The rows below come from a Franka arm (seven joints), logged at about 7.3 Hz.
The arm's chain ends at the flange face. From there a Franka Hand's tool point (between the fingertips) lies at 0.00 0.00 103.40 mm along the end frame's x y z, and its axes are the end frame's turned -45 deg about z.
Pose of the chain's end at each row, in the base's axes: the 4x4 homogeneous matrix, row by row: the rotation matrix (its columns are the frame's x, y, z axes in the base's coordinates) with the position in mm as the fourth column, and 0 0 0 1 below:
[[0.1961 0.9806 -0.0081 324.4], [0.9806 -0.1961 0.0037 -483.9], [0.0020 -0.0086 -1.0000 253.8], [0 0 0 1]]
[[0.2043 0.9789 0.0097 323.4], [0.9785 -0.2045 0.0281 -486.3], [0.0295 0.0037 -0.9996 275.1], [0 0 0 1]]
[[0.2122 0.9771 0.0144 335.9], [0.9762 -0.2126 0.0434 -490.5], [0.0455 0.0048 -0.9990 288.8], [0 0 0 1]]
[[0.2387 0.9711 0.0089 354.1], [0.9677 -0.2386 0.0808 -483.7], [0.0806 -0.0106 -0.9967 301.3], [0 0 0 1]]
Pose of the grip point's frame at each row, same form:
[[-0.5547 0.8321 -0.0081 323.6], [0.8321 0.5547 0.0037 -483.5], [0.0075 -0.0047 -1.0000 150.4], [0 0 0 1]]
[[-0.5477 0.8366 0.0097 324.4], [0.8365 0.5473 0.0281 -483.4], [0.0182 0.0235 -0.9996 171.7], [0 0 0 1]]
[[-0.5409 0.8410 0.0144 337.4], [0.8406 0.5399 0.0434 -486.0], [0.0288 0.0356 -0.9990 185.5], [0 0 0 1]]
[[-0.5179 0.8555 0.0089 355.0], [0.8530 0.5156 0.0808 -475.3], [0.0645 0.0495 -0.9967 198.2], [0 0 0 1]]

